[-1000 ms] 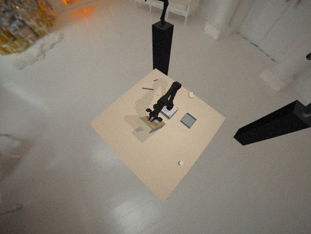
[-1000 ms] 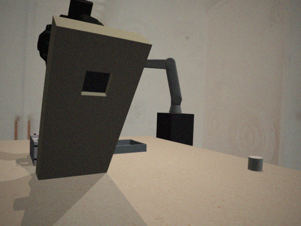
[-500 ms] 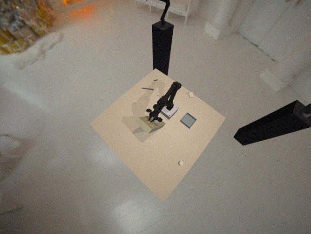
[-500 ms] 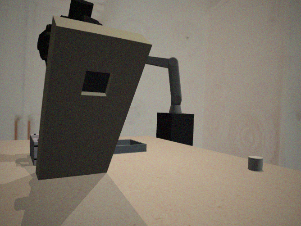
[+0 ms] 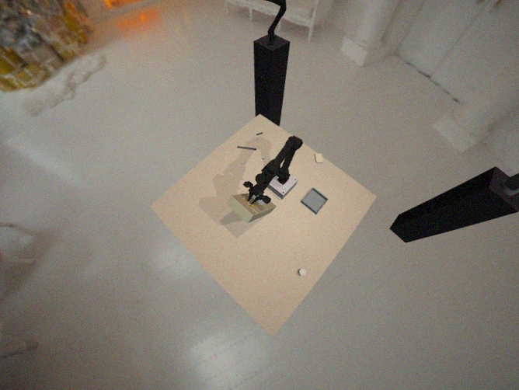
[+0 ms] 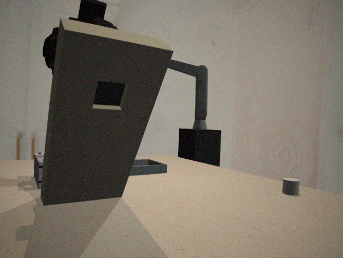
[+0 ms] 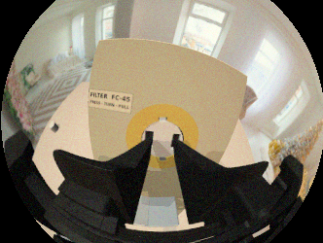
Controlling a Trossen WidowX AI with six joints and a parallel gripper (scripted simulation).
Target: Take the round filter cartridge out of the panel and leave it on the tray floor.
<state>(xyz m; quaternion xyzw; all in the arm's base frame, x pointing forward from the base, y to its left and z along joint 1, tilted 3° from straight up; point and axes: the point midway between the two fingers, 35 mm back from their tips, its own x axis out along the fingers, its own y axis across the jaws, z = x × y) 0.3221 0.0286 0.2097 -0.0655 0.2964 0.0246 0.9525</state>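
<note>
Right now my gripper tip is 20 mm short of the round filter cartridge and 10 mm above it. From my gripper tip the other things lie so: tan service panel: 30 mm behind, 90 mm below; grey tray: 430 mm behind, 260 mm to the left, 260 mm below.
</note>
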